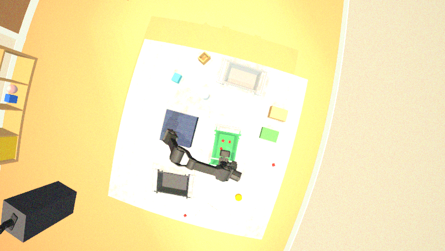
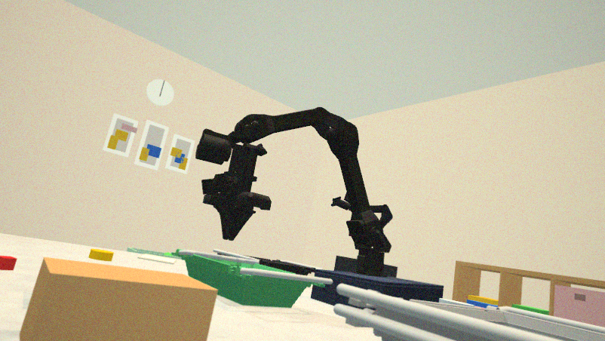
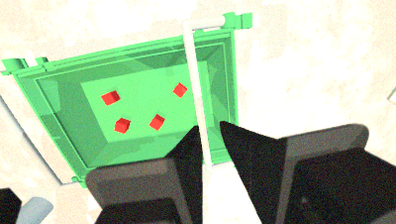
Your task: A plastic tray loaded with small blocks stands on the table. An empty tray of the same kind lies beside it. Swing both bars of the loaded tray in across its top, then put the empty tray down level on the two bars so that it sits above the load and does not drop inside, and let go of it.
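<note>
My gripper tip is now 29 cm to the left of the black tray, 27 cm past it and 5 cm above it. From my gripper tip the other things lie so: green block: 28 cm to the left, 24 cm ahead, 8 cm below; red bit: 36 cm ahead, 9 cm to the left, 9 cm below; yellow disc: 23 cm to the right, 21 cm ahead, 9 cm below.
</note>
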